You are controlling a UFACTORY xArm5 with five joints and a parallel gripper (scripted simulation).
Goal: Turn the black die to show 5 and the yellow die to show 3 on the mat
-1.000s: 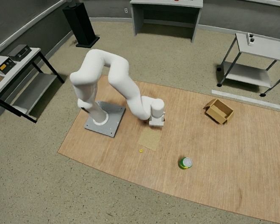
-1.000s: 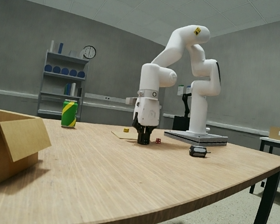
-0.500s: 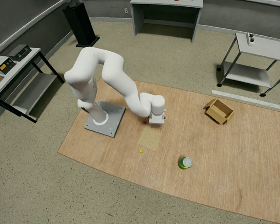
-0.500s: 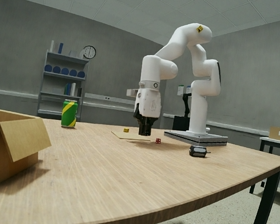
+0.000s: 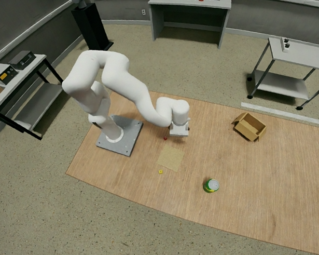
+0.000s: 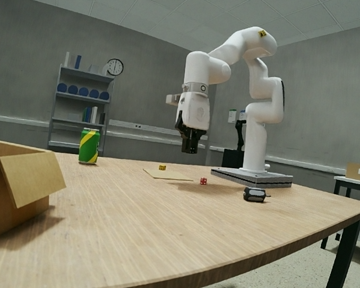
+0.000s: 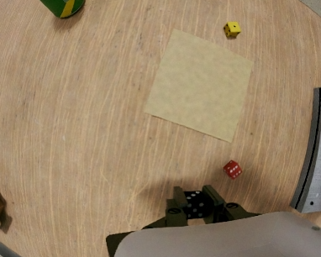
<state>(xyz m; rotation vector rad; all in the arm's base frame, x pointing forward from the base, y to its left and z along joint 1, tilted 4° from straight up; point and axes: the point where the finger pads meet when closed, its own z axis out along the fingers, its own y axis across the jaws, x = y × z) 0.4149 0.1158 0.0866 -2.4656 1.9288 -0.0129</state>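
Right now my hand is 1 cm past the tan mat, 13 cm to the left of it and 12 cm above it. The rest, counted from my hand: small black device: 13 cm behind, 17 cm to the left, 10 cm below; black die: 1 cm below; red die: 8 cm behind, 2 cm to the right, 11 cm below.
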